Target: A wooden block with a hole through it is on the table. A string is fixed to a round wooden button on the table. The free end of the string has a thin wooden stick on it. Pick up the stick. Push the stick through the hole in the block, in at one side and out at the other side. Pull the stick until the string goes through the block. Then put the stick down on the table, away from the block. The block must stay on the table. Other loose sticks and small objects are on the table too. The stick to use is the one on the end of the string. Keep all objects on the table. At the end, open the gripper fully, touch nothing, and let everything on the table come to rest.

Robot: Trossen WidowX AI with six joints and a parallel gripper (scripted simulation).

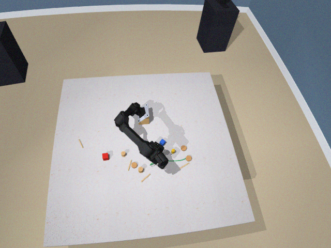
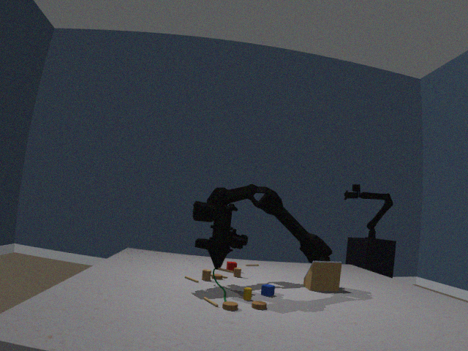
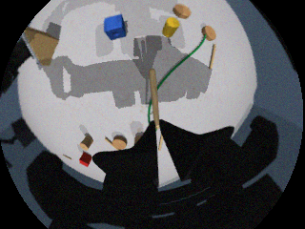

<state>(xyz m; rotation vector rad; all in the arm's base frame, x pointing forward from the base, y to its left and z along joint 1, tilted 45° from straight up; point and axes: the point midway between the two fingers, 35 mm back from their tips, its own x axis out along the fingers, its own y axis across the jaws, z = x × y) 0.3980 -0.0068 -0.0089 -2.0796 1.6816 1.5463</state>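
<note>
My gripper tip is now 150 mm past the blue cube, 100 mm to the right of it and 40 mm above it. Also, from my gripper tip: round wooden button: 250 mm to the left, 50 mm below; red cube: 300 mm to the right, 120 mm behind, 40 mm below; yellow cylinder: 160 mm to the left, 70 mm behind, 40 mm below.
</note>
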